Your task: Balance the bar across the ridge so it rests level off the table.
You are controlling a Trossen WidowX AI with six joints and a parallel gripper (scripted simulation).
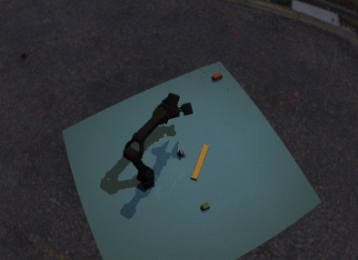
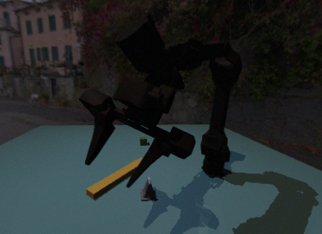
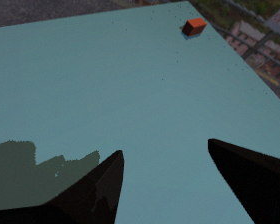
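Now: gripper tip 20 mm past the yellow bar, 260 mm to the left of it and 170 mm above it. From my gripper tip the other things lie so: orange-red block 400 mm ahead, 250 mm to the left, 160 mm below; then small green cube 110 mm behind, 520 mm to the right, 160 mm below.
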